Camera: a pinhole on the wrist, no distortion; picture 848 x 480 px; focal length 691.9 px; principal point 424.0 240.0 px. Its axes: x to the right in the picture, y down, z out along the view. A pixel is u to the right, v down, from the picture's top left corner.
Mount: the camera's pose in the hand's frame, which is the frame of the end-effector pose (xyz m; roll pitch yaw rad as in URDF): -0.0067 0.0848 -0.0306 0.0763 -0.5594 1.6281
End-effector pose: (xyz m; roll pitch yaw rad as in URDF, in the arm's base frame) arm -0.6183 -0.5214 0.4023 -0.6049 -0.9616 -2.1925
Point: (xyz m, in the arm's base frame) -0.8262 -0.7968 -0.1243
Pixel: behind the camera
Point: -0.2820 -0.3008 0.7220
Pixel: 502 244
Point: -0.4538 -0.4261 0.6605
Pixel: 431 92
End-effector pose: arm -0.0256 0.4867 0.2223 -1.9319 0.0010 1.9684
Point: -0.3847 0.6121 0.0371
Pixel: outside the picture
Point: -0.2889 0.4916 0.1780
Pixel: 491 56
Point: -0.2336 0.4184 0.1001
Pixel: 704 236
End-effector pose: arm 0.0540 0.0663 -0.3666 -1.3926 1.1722 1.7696
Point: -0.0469 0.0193 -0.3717
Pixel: 613 298
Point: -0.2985 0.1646 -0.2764
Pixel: 464 331
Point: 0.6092 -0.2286 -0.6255
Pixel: behind the camera
